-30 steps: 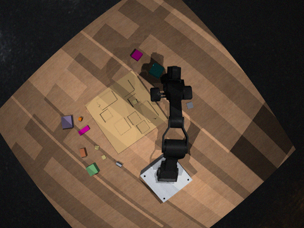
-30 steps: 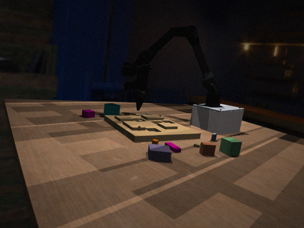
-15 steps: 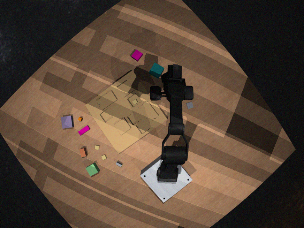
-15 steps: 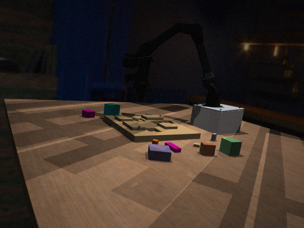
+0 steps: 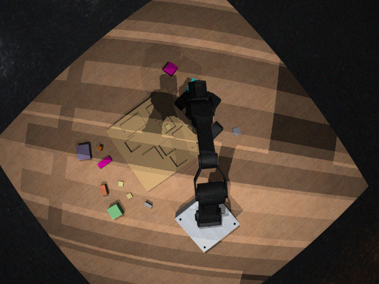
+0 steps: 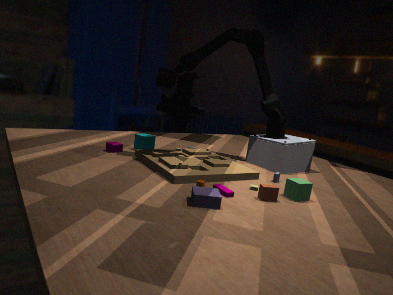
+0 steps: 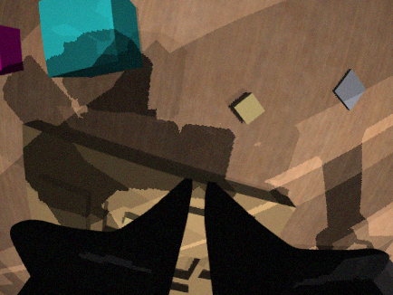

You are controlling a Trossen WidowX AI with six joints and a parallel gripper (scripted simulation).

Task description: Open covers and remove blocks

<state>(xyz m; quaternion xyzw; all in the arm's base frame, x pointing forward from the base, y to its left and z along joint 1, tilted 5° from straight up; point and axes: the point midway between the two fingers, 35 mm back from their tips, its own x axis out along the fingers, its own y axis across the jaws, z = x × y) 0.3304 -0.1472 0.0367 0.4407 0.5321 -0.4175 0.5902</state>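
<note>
The tan puzzle board is 16 cm to the left of my gripper tip, 6 cm below it and 2 cm ahead of it. Also, from my gripper tip: teal cube (11 cm ahead, 5 cm to the right, 5 cm below); then magenta cube (23 cm ahead, 7 cm below, 1 cm to the right); then grey tile (12 cm behind, 11 cm to the right, 8 cm below).
</note>
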